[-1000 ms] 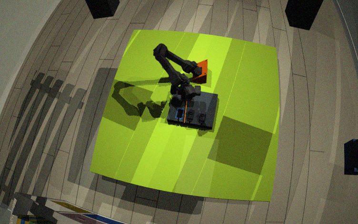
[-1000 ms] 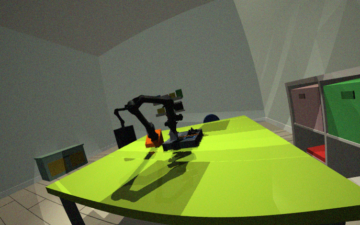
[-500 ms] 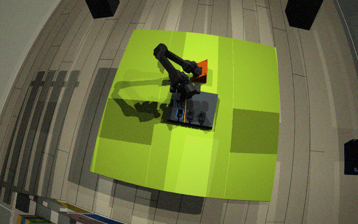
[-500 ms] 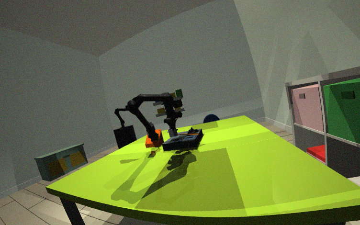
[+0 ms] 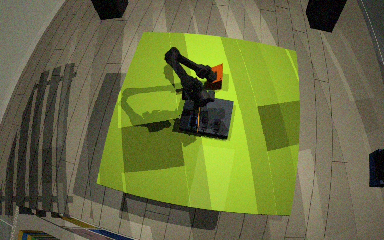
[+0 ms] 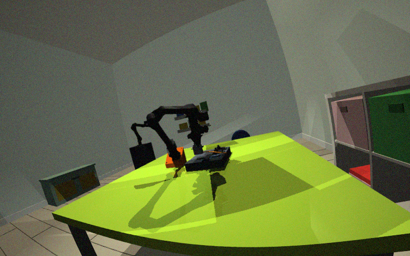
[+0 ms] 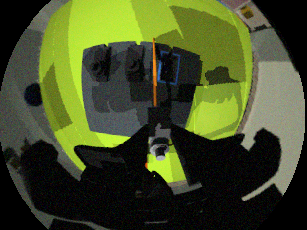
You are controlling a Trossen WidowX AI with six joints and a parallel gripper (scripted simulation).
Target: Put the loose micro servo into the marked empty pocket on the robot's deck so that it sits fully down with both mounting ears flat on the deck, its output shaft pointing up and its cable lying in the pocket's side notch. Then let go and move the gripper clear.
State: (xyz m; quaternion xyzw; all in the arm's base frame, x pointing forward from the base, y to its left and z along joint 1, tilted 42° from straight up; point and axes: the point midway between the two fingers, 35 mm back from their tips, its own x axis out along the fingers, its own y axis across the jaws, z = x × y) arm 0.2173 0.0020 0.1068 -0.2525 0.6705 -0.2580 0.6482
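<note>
Now: the dark deck 100 mm below my gripper tip and 50 mm to the left of it.
</note>
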